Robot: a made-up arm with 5 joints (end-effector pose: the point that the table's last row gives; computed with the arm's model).
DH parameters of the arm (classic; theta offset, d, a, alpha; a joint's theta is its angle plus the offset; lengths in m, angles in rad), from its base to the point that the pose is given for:
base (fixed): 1.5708 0.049 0 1.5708
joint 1: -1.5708 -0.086 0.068 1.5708
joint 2: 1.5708 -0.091 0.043 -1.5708
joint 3: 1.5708 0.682 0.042 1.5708
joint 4: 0 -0.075 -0.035 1.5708
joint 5: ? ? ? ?
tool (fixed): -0.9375 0.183 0 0
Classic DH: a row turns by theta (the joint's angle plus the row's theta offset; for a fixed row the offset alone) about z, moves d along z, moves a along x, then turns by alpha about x.
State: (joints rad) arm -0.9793 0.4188 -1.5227 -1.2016 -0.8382
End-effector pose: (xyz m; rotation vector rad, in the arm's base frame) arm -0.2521 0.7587 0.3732 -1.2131 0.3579 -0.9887
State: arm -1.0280 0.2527 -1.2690 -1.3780 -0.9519
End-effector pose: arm -0.0856 0.7863 0.2992 -1.4839 0.7713 -0.8537
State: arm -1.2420 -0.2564 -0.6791 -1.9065 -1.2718
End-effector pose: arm 0.2812 0.6540 -0.0424 -1.8080 2.1375 -0.7190
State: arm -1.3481 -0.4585 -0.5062 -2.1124 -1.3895
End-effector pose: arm 0.3571 0.5285 -0.1559 1.5663 -2.4638 0.7318
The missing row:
joint 5: 0.6333 0 -0.098 3.1416
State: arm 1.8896 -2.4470 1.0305 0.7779 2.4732
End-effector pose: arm 0.4328 0.7121 0.2865 -1.1113 1.4396 1.3754
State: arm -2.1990 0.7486 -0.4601 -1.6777 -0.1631
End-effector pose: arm -0.5895 0.2231 -0.5535 2.4804 0.8933 0.3648
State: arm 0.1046 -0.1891 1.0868 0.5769 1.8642
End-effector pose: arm 0.0752 -0.1183 0.8166 0.0787 0.8077 -0.7245
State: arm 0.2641 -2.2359 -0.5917 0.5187 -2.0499
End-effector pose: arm 0.5502 0.1534 -0.5096 1.6595 1.2467 0.7249
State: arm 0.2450 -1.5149 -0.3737 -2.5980 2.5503
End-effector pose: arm 0.4065 0.1997 0.0498 -0.9712 -1.3760 0.0881
